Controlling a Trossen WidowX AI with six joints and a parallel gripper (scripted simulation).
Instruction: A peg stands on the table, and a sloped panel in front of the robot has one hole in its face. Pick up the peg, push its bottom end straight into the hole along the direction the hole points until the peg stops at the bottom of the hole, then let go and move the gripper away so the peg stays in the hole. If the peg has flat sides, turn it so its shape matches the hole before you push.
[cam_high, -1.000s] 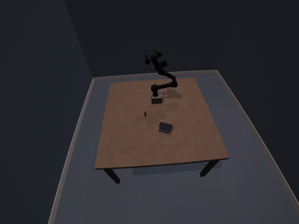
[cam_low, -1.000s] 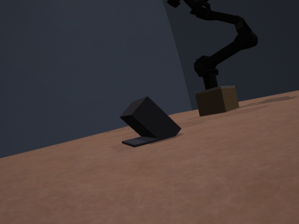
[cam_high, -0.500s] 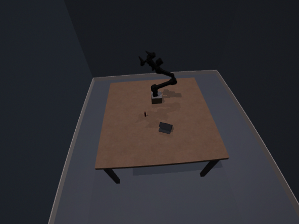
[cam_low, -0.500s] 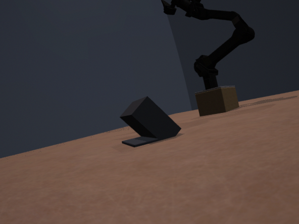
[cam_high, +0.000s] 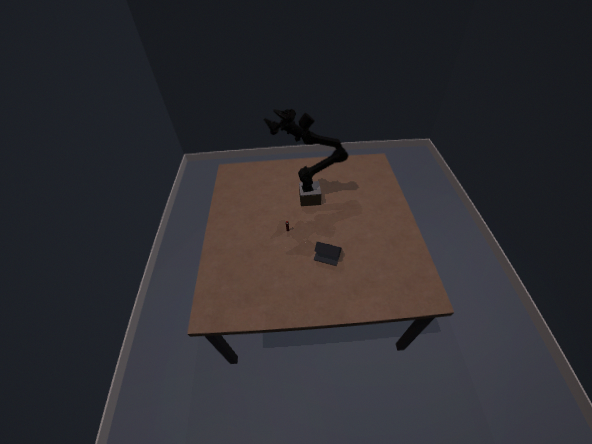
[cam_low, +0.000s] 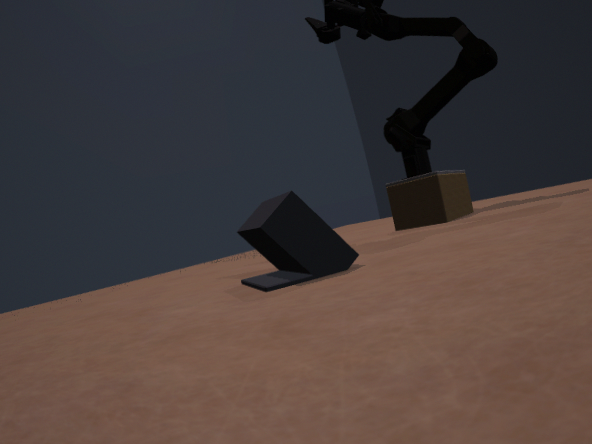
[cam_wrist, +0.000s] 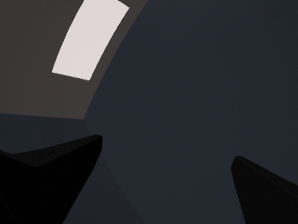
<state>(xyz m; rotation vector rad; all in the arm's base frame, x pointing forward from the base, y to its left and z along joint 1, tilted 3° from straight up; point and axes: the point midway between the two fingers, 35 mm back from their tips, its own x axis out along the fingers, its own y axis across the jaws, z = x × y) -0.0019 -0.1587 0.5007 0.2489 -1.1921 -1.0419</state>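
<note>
The peg lies 260 mm ahead of my gripper tip, 10 mm to the left of it and 560 mm below it. The rest, counted from my gripper tip: sloped panel 480 mm ahead, 200 mm to the left, 570 mm below.
</note>
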